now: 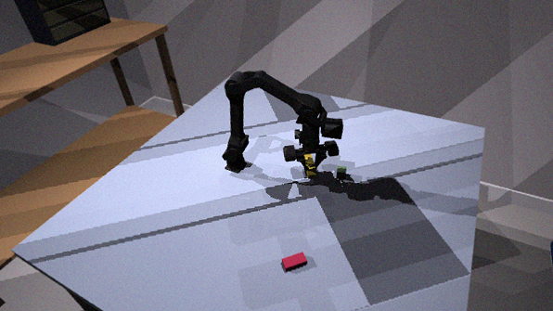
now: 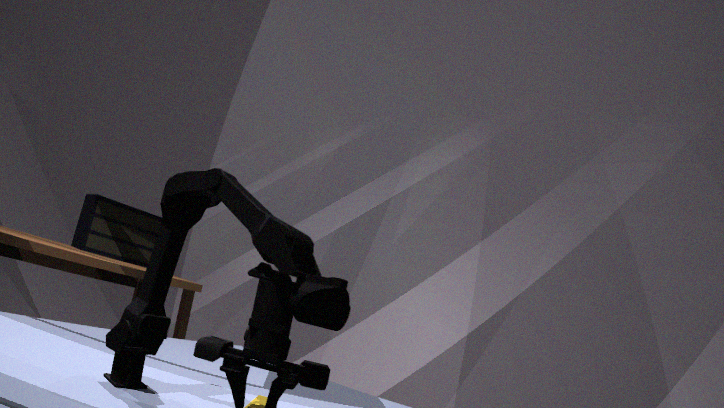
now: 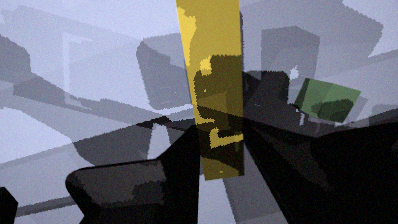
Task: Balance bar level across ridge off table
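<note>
My gripper tip is now 20 mm past the yellow bar and 20 mm to the right of it. Also, from my gripper tip: green cube 100 mm ahead, 60 mm to the left, 30 mm below; red flat block 100 mm ahead, 350 mm to the right, 40 mm below.
</note>
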